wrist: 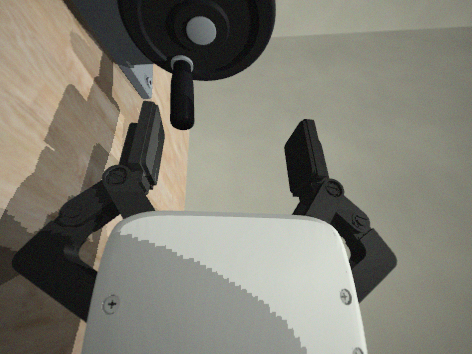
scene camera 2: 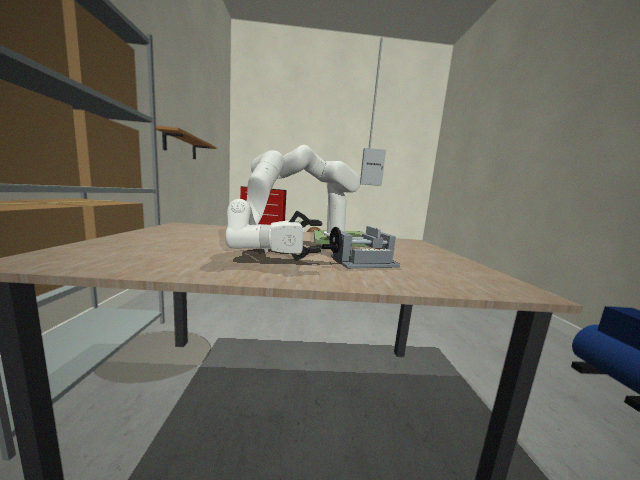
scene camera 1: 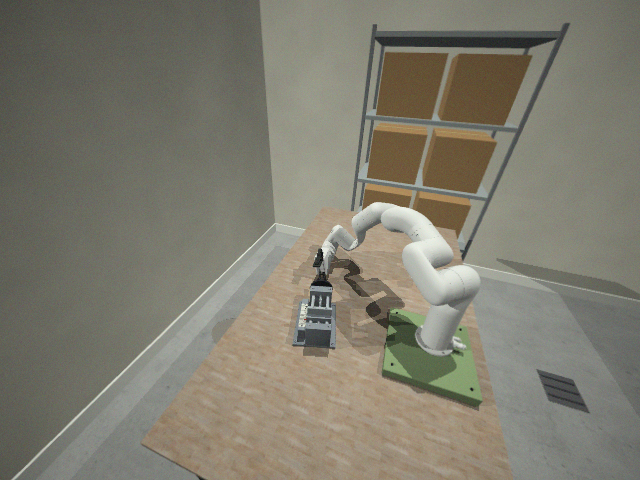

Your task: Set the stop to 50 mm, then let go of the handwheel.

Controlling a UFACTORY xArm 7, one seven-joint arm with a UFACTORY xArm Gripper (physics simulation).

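Frame: origin at the arm's base, x ahead, y left, z up, level; centimetres.
Seen in the pictures: gripper, fingertip midpoint: [wrist: 230, 125] [scene camera 2: 321, 236] [scene camera 1: 317, 275]; arm's base at its link origin: [scene camera 1: 433, 340].
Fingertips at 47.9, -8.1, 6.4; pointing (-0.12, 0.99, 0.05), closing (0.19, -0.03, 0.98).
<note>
Pixels of each thing's middle, then the offset from my fingertips to it, as dx, dy, dz. "*": a spot on its surface instead. Level surfaces: height alone.
- pale scale strip at the middle of its body: [scene camera 1: 303, 314] -2.1, +18.4, -3.4
- black handwheel at a spot on its surface: [wrist: 242, 42] [scene camera 2: 336, 233] [scene camera 1: 318, 282] * -2.6, +5.0, +1.2
- wooden table at its surface level: dz -8.9
The grey stop device [scene camera 1: 318, 334] [scene camera 2: 372, 256] stands on the table, with its sliding block [scene camera 1: 320, 311] on rods. A pale scale strip [scene camera 1: 302, 313] with a small red mark runs alongside; its numbers are too small to read. The black handwheel [scene camera 1: 321, 283] [scene camera 2: 336, 239] [wrist: 242, 42] is on the device's end facing the gripper. Its black handle [scene camera 2: 328, 246] [wrist: 182, 102] points toward the gripper and hangs below the hub in the wrist view. My gripper [scene camera 2: 320, 236] [wrist: 230, 125] is open and empty. The handle's end is close to the left fingertip in the wrist view, apart from the right one.
The arm's green base plate [scene camera 1: 395, 361] is on the wooden table [scene camera 1: 289, 413] [scene camera 2: 155, 263], beside the device. A shelf rack [scene camera 1: 467, 35] with cardboard boxes stands behind the table's far end. A red drawer cabinet [scene camera 2: 273, 204] stands beyond the table.
</note>
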